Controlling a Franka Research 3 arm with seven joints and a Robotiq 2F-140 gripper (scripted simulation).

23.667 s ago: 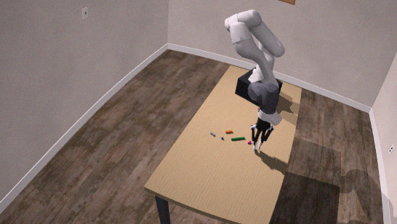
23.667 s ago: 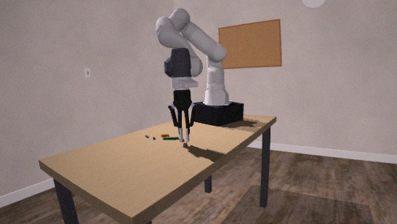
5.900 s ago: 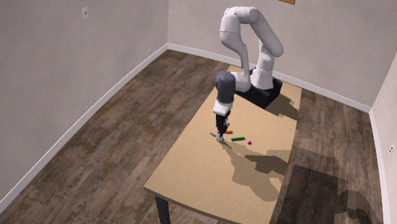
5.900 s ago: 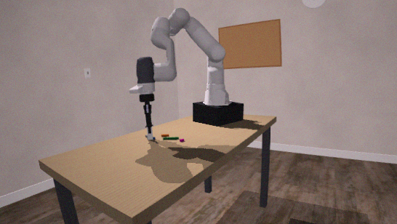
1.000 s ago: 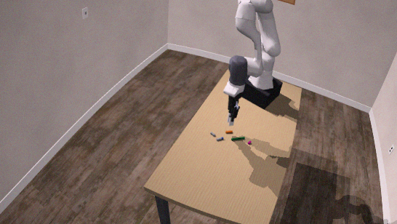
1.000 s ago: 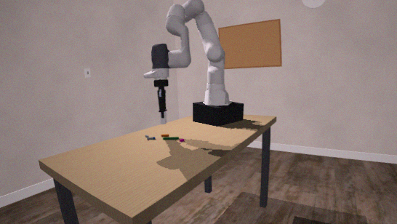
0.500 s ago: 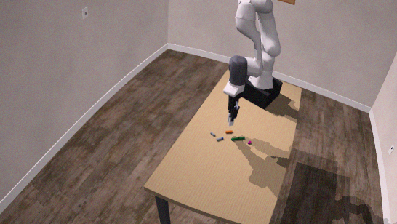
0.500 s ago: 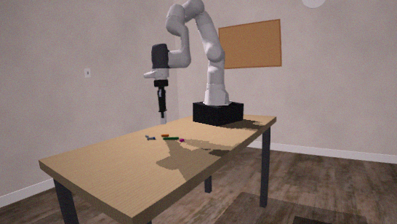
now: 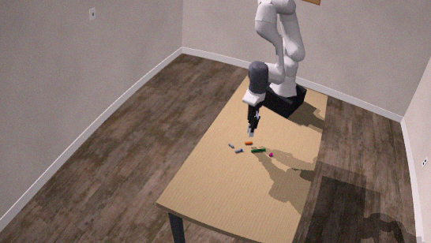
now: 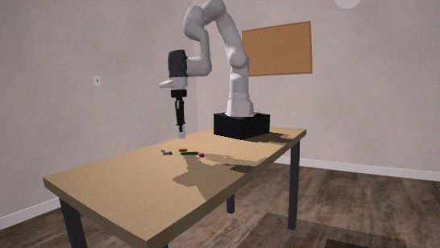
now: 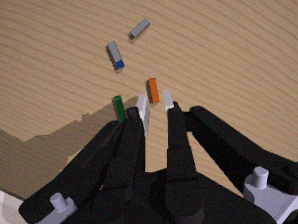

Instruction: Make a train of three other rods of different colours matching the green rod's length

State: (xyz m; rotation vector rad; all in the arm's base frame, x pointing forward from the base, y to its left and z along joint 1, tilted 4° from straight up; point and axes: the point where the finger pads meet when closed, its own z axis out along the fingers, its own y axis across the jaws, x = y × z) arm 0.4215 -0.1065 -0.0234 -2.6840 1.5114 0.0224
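The orange rod lies 9 cm below my hand. From my hand the other things lie so: magenta rod: 14 cm to the left, 9 cm below, 4 cm ahead; green rod: 9 cm below, 7 cm to the left, 4 cm ahead; blue rod: 9 cm below, 7 cm ahead, 2 cm to the right.
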